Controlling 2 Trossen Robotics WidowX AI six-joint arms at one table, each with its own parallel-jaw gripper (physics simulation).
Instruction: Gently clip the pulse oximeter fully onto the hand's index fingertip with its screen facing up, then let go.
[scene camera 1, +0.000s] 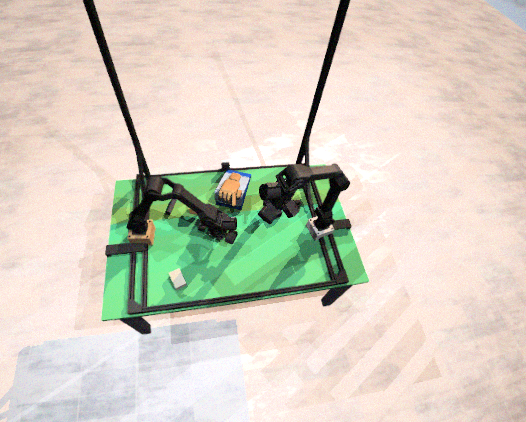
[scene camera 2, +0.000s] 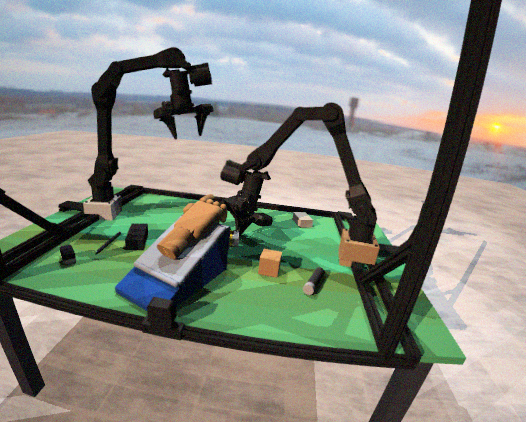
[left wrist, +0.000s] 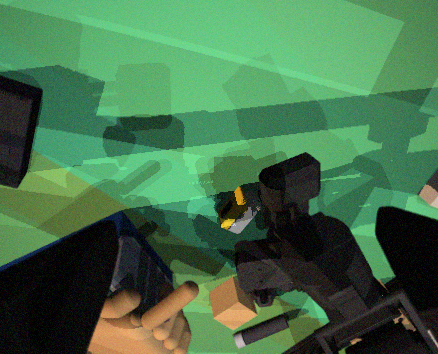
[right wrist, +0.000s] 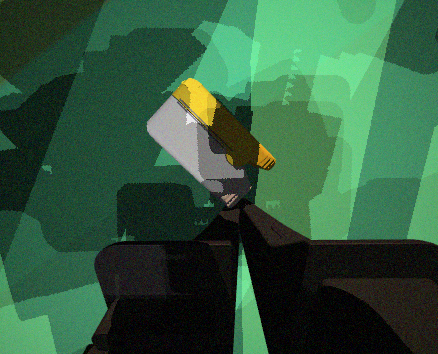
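Seen in the pictures: left gripper, fingertip midpoint: (scene camera 2: 188, 137) (left wrist: 247, 227); right gripper, fingertip midpoint: (scene camera 1: 220, 236) (left wrist: 261, 190) (right wrist: 237, 205); left arm's base, link origin: (scene camera 1: 321, 224) (scene camera 2: 102, 199); right arm's base, link origin: (scene camera 1: 139, 228) (scene camera 2: 360, 237).
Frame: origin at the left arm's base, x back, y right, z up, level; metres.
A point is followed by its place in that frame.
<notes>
The pulse oximeter (right wrist: 196, 140) @[x -0.474, y 0.173, z -0.028 m] (left wrist: 236, 214) @[x -0.463, y 0.165, z -0.027 m] (scene camera 2: 234, 239) @[x -0.473, y 0.194, z -0.035 m], grey with a yellow side, lies tilted on the green table just beyond the fingertips of the tan model hand (scene camera 1: 231, 188) @[x -0.379, y 0.284, z 0.099 m] (scene camera 2: 192, 223) @[x -0.365, y 0.344, z 0.076 m] (left wrist: 158, 316) @[x -0.382, y 0.226, z 0.105 m]. The hand rests palm down on a grey and blue wedge (scene camera 2: 198, 264) (scene camera 1: 245, 182). My right gripper (right wrist: 237, 205) @[x -0.487, y 0.132, z -0.053 m] (scene camera 2: 238, 232) @[x -0.487, y 0.132, z -0.053 m] (scene camera 1: 229, 236) @[x -0.487, y 0.132, z -0.053 m] is low over the table and shut, with its tips touching the oximeter's near end; nothing sits between the fingers. My left gripper (scene camera 2: 186, 121) (scene camera 1: 280, 209) is open and empty, high above the table.
An orange cube (scene camera 2: 270, 262) @[x -0.560, y 0.349, z -0.018 m] (left wrist: 231, 303) @[x -0.544, y 0.305, z -0.014 m] and a black cylinder with a grey end (scene camera 2: 313, 281) @[x -0.659, y 0.408, z -0.033 m] (left wrist: 261, 330) @[x -0.663, y 0.375, z -0.040 m] lie near the wedge. A beige block (scene camera 2: 302, 218) @[x -0.727, y 0.010, z -0.029 m] (scene camera 1: 178, 278) @[x -0.732, y -0.020, z -0.029 m], two black boxes (scene camera 2: 136, 236) @[x -0.192, y 0.227, z -0.025 m] (scene camera 2: 67, 254) @[x -0.046, y 0.343, z -0.029 m] and a thin black pen (scene camera 2: 107, 243) @[x -0.104, y 0.229, z -0.052 m] lie farther off. A black frame (scene camera 1: 240, 295) @[x -0.499, y -0.184, z -0.040 m] rims the table.
</notes>
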